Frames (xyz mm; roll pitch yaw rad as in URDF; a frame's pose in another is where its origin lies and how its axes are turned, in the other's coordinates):
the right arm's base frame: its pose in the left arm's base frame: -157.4 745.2 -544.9 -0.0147 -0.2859 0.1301
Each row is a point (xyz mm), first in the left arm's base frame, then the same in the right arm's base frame.
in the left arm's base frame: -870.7 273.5 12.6
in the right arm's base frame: -580.0 -386.2 746.0
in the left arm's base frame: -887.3 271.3 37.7
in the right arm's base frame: -589.0 -386.6 774.8
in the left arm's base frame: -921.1 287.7 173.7
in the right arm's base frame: -580.8 -368.0 914.4
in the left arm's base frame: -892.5 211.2 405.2
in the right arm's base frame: -497.8 -450.8 1130.1
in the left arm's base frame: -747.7 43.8 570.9
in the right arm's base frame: -334.2 -637.4 1252.0
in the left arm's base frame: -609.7 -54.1 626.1
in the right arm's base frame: -199.5 -752.6 1268.3
